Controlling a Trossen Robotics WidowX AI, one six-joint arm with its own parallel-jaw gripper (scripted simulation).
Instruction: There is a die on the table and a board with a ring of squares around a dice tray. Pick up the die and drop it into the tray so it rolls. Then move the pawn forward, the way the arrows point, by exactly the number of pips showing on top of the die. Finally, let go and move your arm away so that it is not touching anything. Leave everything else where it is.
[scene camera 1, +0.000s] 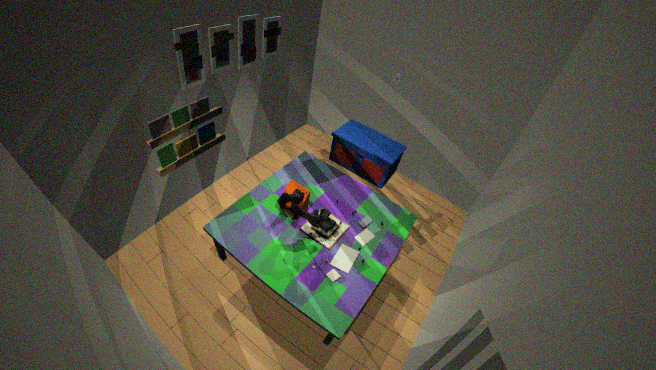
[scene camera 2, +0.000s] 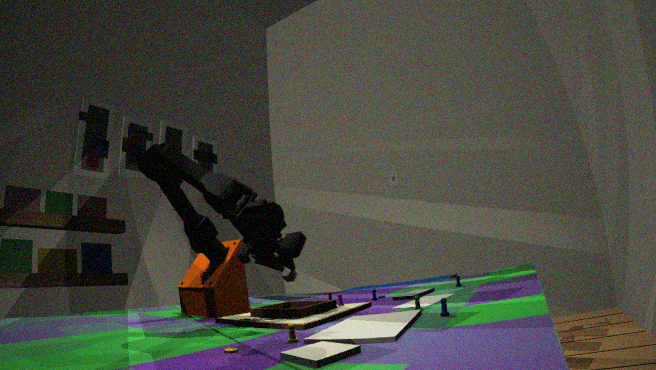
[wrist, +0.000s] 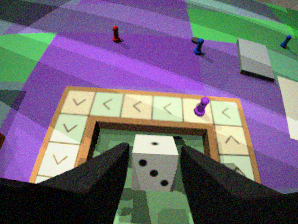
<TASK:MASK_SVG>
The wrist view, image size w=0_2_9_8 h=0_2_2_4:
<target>gripper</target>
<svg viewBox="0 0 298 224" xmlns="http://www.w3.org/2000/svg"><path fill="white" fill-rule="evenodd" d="M182 147L180 164L182 184L184 184L185 193L188 196L193 224L298 224L298 192L279 193L277 190L267 188L266 185L259 184L247 176L242 176L241 173L234 172L233 169L225 167L225 164L217 163L216 160L206 156L205 153L197 152L196 149L185 147L185 145ZM129 143L118 144L116 147L110 148L109 151L102 152L100 155L93 157L93 159L86 161L86 163L77 165L71 171L60 173L59 176L52 176L51 179L43 180L39 184L23 183L20 180L8 180L0 177L0 224L113 224L114 218L116 218L117 206L120 204L122 192L124 192L126 169L128 169Z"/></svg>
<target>white die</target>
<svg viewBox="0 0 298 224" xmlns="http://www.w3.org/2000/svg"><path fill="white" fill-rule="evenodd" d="M136 135L132 152L132 188L130 189L173 192L174 179L176 179L178 167L178 151L173 136Z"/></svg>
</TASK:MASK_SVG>
